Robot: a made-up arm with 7 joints. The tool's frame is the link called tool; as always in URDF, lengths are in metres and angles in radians. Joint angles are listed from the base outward.
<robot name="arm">
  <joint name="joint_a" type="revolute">
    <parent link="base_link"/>
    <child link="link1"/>
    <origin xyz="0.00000 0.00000 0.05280" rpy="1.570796 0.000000 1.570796"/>
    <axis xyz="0 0 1"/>
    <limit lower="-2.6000" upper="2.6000"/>
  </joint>
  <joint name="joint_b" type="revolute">
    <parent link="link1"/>
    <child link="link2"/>
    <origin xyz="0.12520 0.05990 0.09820" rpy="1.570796 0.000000 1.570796"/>
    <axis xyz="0 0 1"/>
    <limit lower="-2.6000" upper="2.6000"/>
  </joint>
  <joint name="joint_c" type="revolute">
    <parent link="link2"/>
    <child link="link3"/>
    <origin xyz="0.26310 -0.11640 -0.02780" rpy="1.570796 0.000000 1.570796"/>
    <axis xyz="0 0 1"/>
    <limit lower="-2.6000" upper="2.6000"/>
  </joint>
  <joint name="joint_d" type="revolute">
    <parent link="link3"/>
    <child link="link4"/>
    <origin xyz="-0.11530 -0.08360 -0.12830" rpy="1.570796 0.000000 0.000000"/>
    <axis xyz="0 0 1"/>
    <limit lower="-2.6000" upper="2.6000"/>
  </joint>
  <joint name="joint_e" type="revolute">
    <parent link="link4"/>
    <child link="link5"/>
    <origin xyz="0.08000 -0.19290 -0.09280" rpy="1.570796 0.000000 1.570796"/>
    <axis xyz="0 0 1"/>
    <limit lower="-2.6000" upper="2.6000"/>
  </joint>
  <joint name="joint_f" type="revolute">
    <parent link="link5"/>
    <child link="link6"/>
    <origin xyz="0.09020 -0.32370 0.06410" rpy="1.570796 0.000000 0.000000"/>
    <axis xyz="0 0 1"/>
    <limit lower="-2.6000" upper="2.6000"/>
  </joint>
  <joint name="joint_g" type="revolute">
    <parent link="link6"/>
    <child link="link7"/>
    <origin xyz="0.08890 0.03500 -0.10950" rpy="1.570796 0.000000 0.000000"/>
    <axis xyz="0 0 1"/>
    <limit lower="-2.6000" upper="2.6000"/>
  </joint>
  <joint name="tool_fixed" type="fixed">
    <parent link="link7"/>
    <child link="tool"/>
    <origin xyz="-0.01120 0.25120 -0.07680" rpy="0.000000 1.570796 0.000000"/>
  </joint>
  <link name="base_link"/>
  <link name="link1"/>
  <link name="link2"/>
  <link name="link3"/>
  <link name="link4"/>
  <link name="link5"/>
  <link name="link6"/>
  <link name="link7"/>
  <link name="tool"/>
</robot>
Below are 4 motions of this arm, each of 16 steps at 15 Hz.
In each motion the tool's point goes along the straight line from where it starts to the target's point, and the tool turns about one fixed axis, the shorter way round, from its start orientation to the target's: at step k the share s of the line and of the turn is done. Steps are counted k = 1, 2, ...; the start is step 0. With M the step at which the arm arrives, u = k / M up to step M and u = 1 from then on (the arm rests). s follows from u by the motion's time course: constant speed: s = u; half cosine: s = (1 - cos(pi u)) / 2; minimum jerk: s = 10 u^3 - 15 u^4 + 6 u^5.
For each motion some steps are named. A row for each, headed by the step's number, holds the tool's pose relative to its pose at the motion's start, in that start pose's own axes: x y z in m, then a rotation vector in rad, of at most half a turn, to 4 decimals.
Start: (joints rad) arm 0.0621 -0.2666 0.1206 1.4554 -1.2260 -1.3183 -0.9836
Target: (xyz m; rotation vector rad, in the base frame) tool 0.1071 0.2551 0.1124 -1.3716 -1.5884 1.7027
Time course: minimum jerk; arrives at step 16
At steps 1, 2, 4, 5, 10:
1: -0.0004 -0.0004 0.0004 0.0013 -0.0005 0.0012
2: -0.0027 -0.0026 0.0030 0.0092 -0.0037 0.0089
4: -0.0173 -0.0166 0.0192 0.0594 -0.0238 0.0576
5: -0.0301 -0.0289 0.0335 0.1033 -0.0413 0.1002
10: -0.1211 -0.1165 0.1347 0.4158 -0.1665 0.4034

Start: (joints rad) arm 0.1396 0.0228 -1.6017 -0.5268 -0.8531 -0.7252 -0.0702
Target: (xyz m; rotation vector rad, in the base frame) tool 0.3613 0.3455 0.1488 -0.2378 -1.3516 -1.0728
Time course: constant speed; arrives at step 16
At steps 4, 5, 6, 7, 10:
4: -0.0370 -0.0523 0.0475 0.2431 -0.3228 -0.1347
5: -0.0463 -0.0653 0.0593 0.3038 -0.4035 -0.1683
6: -0.0555 -0.0784 0.0712 0.3646 -0.4842 -0.2020
7: -0.0648 -0.0914 0.0831 0.4253 -0.5649 -0.2357
10: -0.0926 -0.1306 0.1187 0.6076 -0.8070 -0.3367

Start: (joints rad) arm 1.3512 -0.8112 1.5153 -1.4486 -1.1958 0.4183 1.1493
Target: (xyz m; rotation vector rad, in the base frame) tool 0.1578 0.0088 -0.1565 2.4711 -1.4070 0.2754
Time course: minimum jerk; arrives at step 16
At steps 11, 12, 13, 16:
11: 0.0380 -0.1155 -0.2428 -0.6460 0.5917 1.0458
12: 0.0415 -0.1263 -0.2654 -0.7062 0.6469 1.1433
13: 0.0441 -0.1340 -0.2817 -0.7493 0.6864 1.2131
16: 0.0463 -0.1409 -0.2961 -0.7878 0.7216 1.2753

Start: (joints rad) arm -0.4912 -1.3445 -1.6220 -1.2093 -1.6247 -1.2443 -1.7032
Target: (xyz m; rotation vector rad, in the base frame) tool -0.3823 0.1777 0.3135 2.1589 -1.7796 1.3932
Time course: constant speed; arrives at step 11
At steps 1, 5, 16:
1: -0.0119 0.0200 0.0607 0.0998 -0.1072 0.0704
5: -0.0593 0.1001 0.3035 0.4991 -0.5358 0.3522
16: -0.1305 0.2201 0.6677 1.0980 -1.1788 0.7749

